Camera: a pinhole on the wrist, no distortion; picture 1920 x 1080 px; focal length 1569.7 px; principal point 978.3 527.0 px. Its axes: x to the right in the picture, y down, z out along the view. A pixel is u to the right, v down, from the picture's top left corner.
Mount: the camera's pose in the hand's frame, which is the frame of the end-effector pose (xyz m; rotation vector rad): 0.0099 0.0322 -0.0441 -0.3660 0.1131 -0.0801
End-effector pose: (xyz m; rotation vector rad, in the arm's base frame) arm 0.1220 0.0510 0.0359 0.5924 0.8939 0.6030
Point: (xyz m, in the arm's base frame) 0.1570 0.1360 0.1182
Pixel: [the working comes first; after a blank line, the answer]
In the camera's frame: 0.0061 0.0365 0.1181

1059.0 1011.4
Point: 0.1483 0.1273 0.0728
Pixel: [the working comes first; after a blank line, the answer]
In the camera's frame: 0.0258 0.0144 0.0815

1474.2 804.4
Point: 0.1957 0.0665 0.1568
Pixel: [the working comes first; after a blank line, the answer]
In the camera's frame: -0.0467 -0.0183 0.1633

529.5 351.3
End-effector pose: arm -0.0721 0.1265 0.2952 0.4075 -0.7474 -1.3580
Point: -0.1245 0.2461 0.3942
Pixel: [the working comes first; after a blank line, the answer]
In the camera's frame: -0.1205 -0.0498 0.1501

outside the picture
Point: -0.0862 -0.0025 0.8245
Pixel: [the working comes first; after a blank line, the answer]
In the camera's frame: 0.1743 0.1297 0.5097

1515.1 926.5
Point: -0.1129 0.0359 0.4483
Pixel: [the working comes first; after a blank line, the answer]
In the camera's frame: 0.0946 -0.0331 0.1767

1818.5 233.1
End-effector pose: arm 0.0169 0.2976 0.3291 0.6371 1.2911 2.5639
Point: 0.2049 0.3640 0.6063
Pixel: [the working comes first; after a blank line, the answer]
In the camera's frame: -0.1186 0.0210 0.3452

439.1 622.6
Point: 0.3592 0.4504 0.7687
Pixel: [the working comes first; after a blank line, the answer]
In the camera's frame: -0.2059 0.0138 0.5688

410.0 565.1
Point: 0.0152 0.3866 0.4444
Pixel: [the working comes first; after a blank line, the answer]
In the camera's frame: 0.0396 -0.0508 0.1649

1355.5 43.6
